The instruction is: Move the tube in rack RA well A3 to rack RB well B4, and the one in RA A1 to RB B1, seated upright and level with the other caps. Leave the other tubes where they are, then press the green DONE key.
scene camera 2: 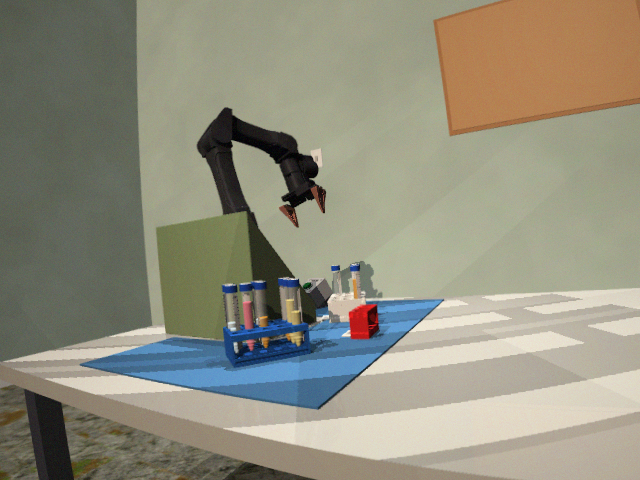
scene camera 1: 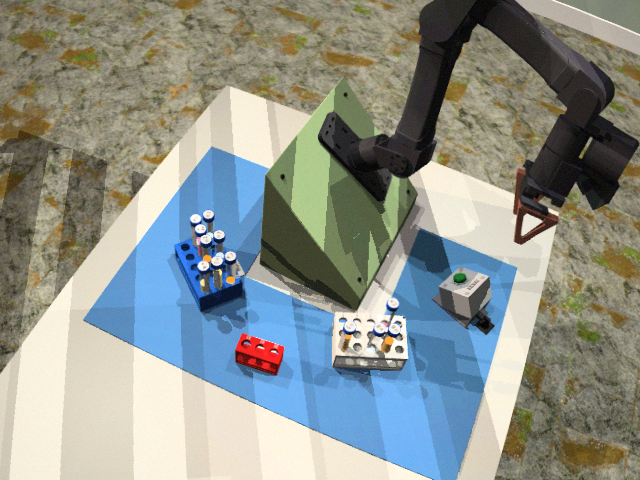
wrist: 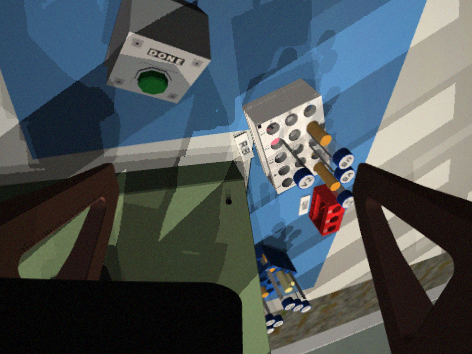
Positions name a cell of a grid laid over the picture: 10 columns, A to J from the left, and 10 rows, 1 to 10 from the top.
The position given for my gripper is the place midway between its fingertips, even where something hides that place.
My gripper (scene camera 1: I5) is open and holds nothing. Also in view: a grey box with green button (scene camera 1: H7).
My gripper is seen too in scene camera 2 (scene camera 2: E5) and in the wrist view (wrist: E5). The grey box with green button also shows in the wrist view (wrist: D2).
